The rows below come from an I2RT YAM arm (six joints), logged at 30 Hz.
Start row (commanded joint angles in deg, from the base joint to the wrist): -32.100 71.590 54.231 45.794 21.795 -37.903
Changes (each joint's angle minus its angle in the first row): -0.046 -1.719 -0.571 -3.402 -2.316 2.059; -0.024 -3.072 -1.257 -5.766 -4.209 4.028; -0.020 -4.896 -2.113 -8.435 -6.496 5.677; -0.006 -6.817 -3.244 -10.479 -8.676 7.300; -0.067 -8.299 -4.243 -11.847 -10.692 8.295; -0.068 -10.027 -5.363 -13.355 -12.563 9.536; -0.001 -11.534 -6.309 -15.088 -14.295 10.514; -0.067 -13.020 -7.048 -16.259 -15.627 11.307
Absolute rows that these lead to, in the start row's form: -32.146 69.871 53.660 42.392 19.479 -35.844; -32.124 68.518 52.974 40.028 17.586 -33.875; -32.120 66.694 52.118 37.359 15.299 -32.226; -32.106 64.773 50.987 35.315 13.119 -30.603; -32.167 63.291 49.988 33.947 11.103 -29.608; -32.168 61.563 48.868 32.439 9.232 -28.367; -32.101 60.056 47.922 30.706 7.500 -27.389; -32.167 58.570 47.183 29.535 6.168 -26.596
